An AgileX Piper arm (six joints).
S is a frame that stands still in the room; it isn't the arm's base.
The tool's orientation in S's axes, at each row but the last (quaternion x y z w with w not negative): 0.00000 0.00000 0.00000 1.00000; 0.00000 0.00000 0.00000 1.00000; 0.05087 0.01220 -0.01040 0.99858; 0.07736 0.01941 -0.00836 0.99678; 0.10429 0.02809 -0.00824 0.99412; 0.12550 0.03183 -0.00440 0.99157; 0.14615 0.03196 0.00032 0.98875
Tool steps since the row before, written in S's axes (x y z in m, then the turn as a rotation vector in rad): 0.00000 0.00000 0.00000 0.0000 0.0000 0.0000; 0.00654 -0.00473 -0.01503 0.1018 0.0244 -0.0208; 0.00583 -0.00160 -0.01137 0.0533 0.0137 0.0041; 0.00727 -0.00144 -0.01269 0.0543 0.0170 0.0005; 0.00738 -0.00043 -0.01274 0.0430 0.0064 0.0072; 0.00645 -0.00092 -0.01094 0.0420 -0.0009 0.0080; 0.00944 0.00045 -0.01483 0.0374 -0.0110 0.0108
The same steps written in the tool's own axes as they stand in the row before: 0.00000 0.00000 0.00000 0.0000 0.0000 0.0000; 0.00654 -0.00473 -0.01503 0.1018 0.0244 -0.0208; 0.00615 -0.00262 -0.01101 0.0529 0.0152 0.0039; 0.00779 -0.00323 -0.01203 0.0540 0.0179 -0.0001; 0.00811 -0.00289 -0.01195 0.0424 0.0087 0.0080; 0.00714 -0.00350 -0.00994 0.0414 0.0018 0.0106; 0.01036 -0.00377 -0.01370 0.0365 -0.0071 0.0159
